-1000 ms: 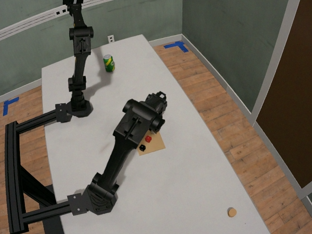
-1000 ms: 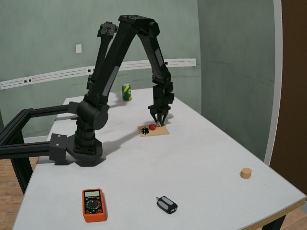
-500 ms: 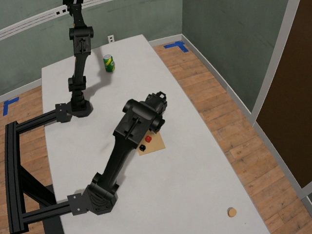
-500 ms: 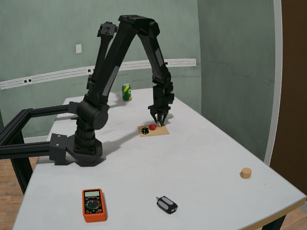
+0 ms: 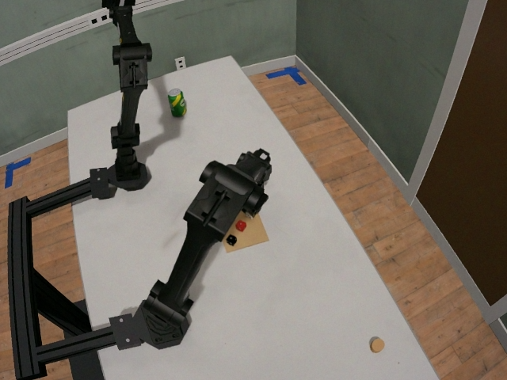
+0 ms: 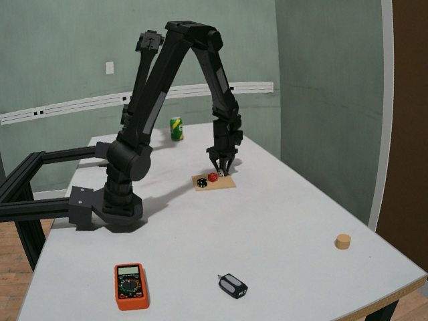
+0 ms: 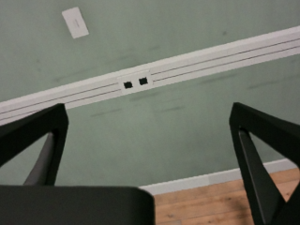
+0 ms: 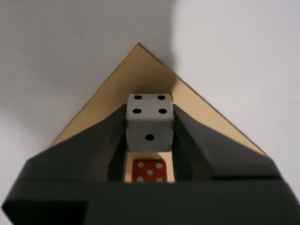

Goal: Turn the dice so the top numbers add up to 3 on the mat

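My right gripper is now 40 mm to the left of the red die and 40 mm past it. From my right hand the other things lie so: black device: 630 mm to the right, 130 mm behind; tan mat: 50 mm behind, 40 mm to the right, 10 mm below; cork cylinder: 580 mm to the right, 180 mm ahead.
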